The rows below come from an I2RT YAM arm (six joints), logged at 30 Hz.
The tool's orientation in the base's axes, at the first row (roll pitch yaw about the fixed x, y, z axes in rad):
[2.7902 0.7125 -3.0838]
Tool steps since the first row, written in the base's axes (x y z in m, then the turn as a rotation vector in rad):
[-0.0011 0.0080 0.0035 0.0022 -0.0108 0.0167]
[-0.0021 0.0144 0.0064 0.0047 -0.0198 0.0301]
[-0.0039 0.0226 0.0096 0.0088 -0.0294 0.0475]
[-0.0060 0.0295 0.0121 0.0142 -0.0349 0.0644]
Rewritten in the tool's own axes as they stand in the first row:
[-0.0018 0.0086 -0.0001 -0.0121 -0.0062 -0.0147]
[-0.0032 0.0156 -0.0003 -0.0224 -0.0118 -0.0261]
[-0.0043 0.0245 -0.0006 -0.0364 -0.0173 -0.0397]
[-0.0047 0.0321 -0.0010 -0.0513 -0.0194 -0.0506]

